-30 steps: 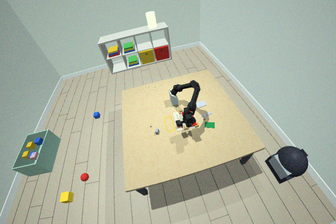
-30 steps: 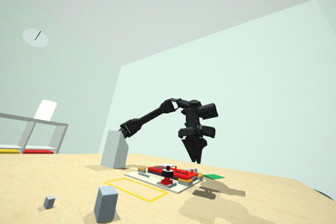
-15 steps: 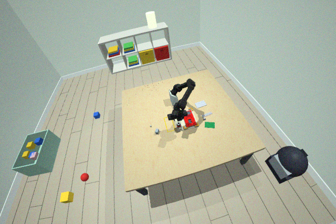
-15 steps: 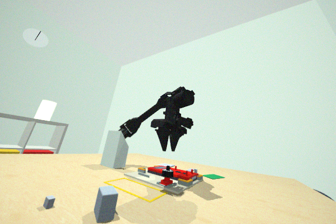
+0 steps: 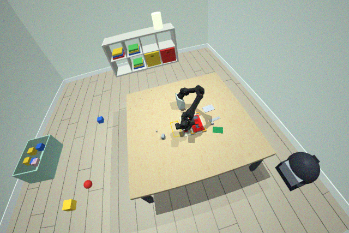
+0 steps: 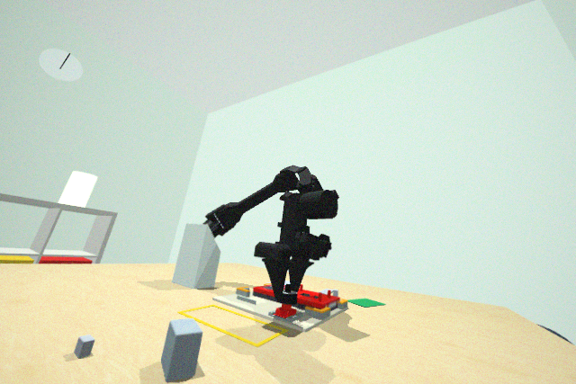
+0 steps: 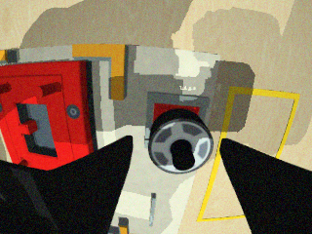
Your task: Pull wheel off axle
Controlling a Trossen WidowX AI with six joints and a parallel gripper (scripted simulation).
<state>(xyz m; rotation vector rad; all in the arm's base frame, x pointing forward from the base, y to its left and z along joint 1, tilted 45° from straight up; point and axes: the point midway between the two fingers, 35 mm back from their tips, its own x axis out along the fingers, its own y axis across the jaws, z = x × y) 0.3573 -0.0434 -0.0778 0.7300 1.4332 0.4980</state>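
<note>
The black wheel is right at my gripper tip. Also, from my gripper tip: small grey cube: 28 cm to the right, 12 cm behind, 3 cm below; then black upright axle: right at my gripper tip; then grey block: 23 cm to the right, 2 cm below, 2 cm behind.
</note>
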